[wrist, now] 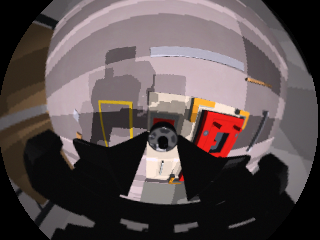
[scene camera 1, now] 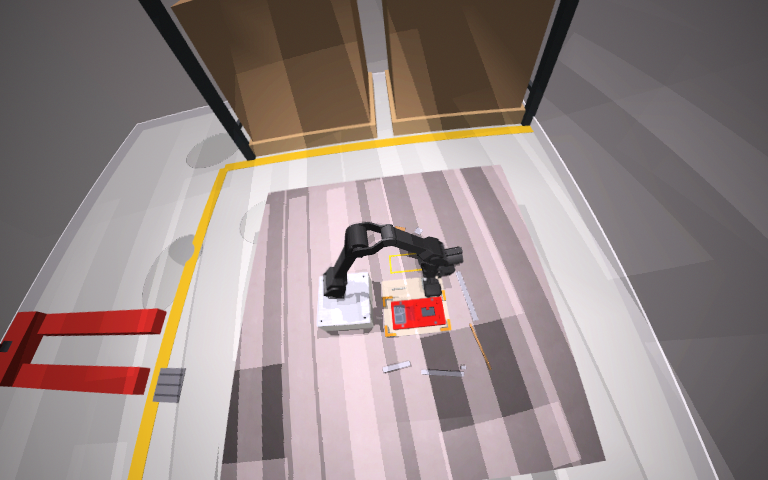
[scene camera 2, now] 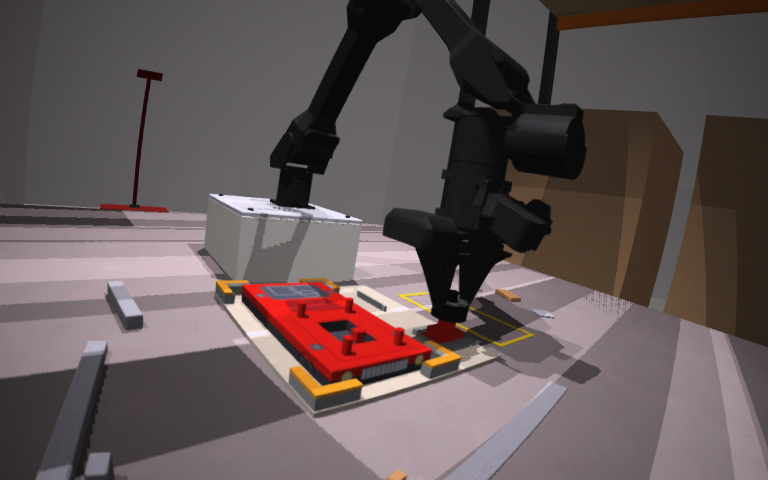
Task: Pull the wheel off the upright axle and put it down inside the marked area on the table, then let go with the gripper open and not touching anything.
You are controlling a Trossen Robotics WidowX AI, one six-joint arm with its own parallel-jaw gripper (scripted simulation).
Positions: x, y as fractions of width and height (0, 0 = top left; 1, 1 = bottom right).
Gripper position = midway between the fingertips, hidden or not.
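The gripper (scene camera 2: 0.59, 0.64) is visible in the scene, and the wrist view shows the gripper (wrist: 0.51, 0.57) too.
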